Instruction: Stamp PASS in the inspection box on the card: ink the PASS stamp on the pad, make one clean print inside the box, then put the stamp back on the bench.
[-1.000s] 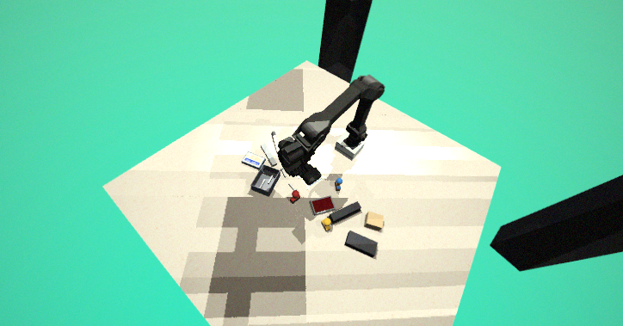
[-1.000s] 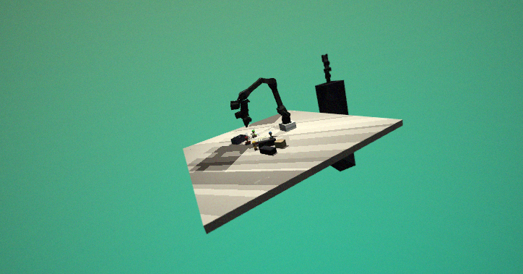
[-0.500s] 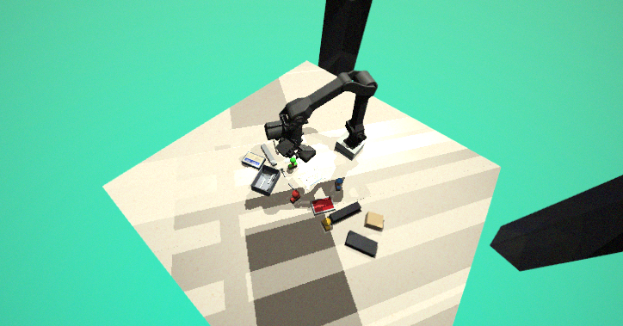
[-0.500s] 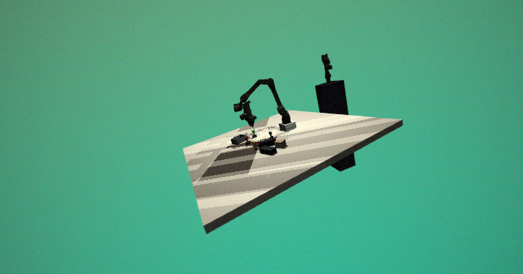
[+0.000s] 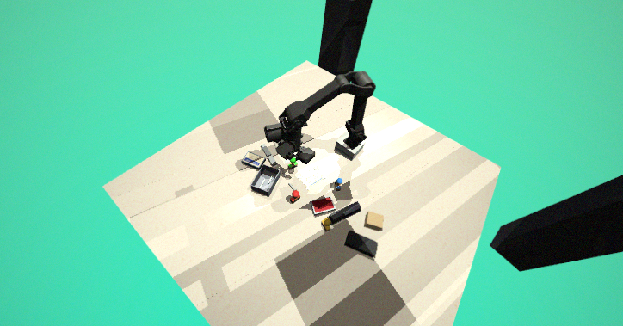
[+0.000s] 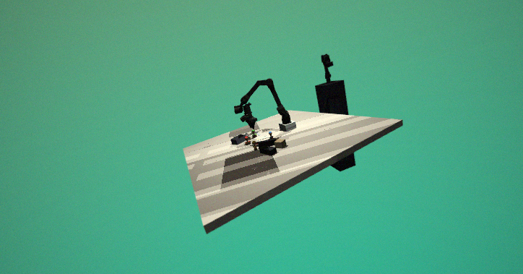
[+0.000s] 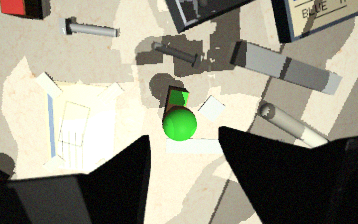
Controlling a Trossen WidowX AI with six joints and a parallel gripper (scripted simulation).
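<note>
Right now the green-knobbed stamp is 6 cm below my gripper tip. Also, from my gripper tip: dark tray (14 cm ahead, 7 cm below, 1 cm to the right); then pale card (10 cm to the left, 8 cm below, 4 cm behind); then red-knobbed stamp (13 cm to the left, 9 cm ahead, 6 cm below).
</note>
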